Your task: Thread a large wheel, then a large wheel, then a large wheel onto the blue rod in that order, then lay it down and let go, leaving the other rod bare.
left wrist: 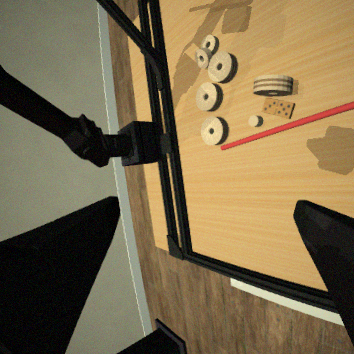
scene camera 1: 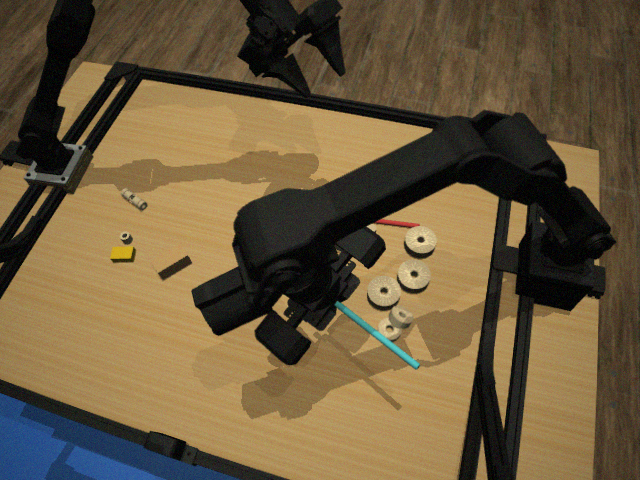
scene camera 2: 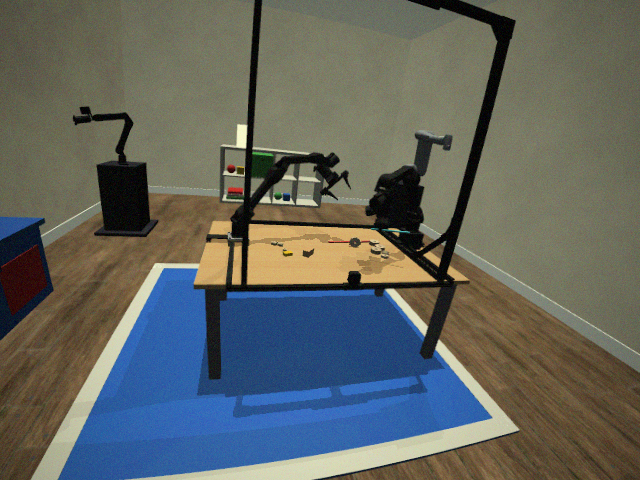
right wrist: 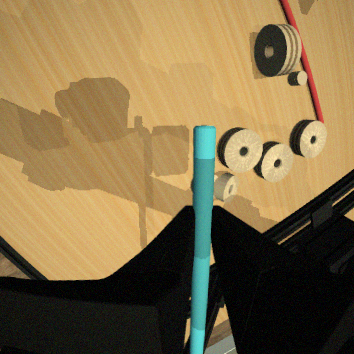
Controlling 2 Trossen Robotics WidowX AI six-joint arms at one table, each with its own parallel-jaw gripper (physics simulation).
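Observation:
There is a blue rod [scene camera 1: 404, 356] here, and I can see the rod in the right wrist view [right wrist: 203, 135] too, while in the left wrist view it is out of frame. A dark block [scene camera 1: 175, 259] rests on the table; in the left wrist view the block is out of frame as well. It is my right gripper [scene camera 1: 335, 302] that carries the rod, and nothing else touches it; this gripper also appears in the right wrist view [right wrist: 201, 213]. My left gripper [scene camera 1: 325, 86], which I can find in the left wrist view [left wrist: 207, 206] too, is open and holds nothing.

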